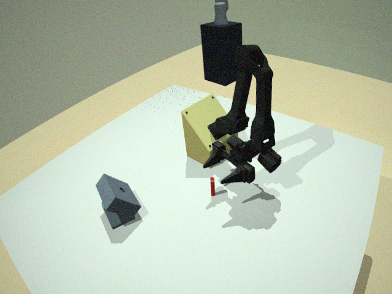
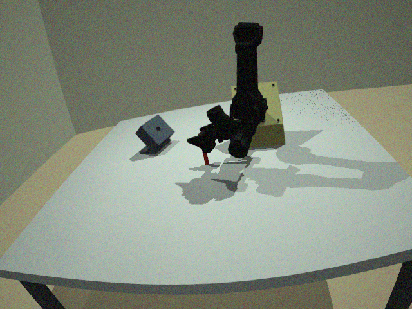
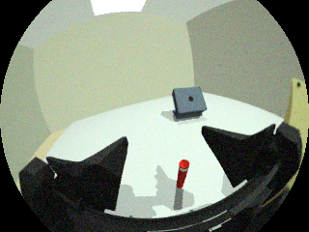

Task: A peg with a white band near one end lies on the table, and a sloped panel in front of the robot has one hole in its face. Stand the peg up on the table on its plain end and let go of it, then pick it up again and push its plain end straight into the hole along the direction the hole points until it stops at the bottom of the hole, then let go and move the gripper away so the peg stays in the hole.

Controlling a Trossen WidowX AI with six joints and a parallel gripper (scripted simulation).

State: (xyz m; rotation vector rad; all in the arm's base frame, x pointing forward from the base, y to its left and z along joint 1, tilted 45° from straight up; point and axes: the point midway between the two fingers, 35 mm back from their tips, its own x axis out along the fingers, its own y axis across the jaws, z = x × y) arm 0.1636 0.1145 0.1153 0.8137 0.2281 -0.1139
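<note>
Right now the red peg is 60 mm below my gripper tip, 20 mm to the right of it and 20 mm behind it. Also, from my gripper tip: grey sloped panel (240 mm ahead, 200 mm to the right, 50 mm below).
</note>
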